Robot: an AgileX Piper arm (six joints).
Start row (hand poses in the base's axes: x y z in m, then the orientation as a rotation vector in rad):
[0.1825 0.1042 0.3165 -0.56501 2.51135 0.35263]
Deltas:
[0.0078 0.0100 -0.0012 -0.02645 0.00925 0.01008]
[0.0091 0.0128 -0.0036 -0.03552 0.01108 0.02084]
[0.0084 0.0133 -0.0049 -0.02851 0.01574 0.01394]
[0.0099 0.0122 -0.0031 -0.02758 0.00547 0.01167]
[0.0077 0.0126 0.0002 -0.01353 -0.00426 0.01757]
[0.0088 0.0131 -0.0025 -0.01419 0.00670 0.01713]
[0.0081 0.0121 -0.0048 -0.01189 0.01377 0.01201]
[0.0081 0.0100 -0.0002 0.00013 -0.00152 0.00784]
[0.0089 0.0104 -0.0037 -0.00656 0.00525 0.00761]
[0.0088 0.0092 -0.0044 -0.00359 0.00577 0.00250]
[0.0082 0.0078 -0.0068 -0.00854 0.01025 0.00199]
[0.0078 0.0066 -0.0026 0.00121 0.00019 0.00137]
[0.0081 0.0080 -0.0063 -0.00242 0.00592 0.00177]
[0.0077 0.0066 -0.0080 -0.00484 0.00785 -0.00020]
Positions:
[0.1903 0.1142 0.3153 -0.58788 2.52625 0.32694]
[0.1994 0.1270 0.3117 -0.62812 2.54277 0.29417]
[0.2078 0.1403 0.3068 -0.65703 2.56271 0.26916]
[0.2177 0.1525 0.3037 -0.68249 2.57276 0.24021]
[0.2254 0.1651 0.3039 -0.71005 2.56750 0.22700]
[0.2342 0.1782 0.3014 -0.73795 2.57266 0.21725]
[0.2423 0.1903 0.2966 -0.75897 2.58524 0.21172]
[0.2504 0.2003 0.2964 -0.76905 2.58119 0.21362]
[0.2593 0.2107 0.2927 -0.78179 2.58551 0.20987]
[0.2681 0.2199 0.2883 -0.78685 2.59114 0.20859]
[0.2763 0.2277 0.2815 -0.79341 2.60261 0.20279]
[0.2841 0.2343 0.2789 -0.79481 2.60195 0.20483]
[0.2922 0.2423 0.2726 -0.79855 2.60760 0.20489]
[0.2999 0.2489 0.2646 -0.80071 2.61647 0.20213]

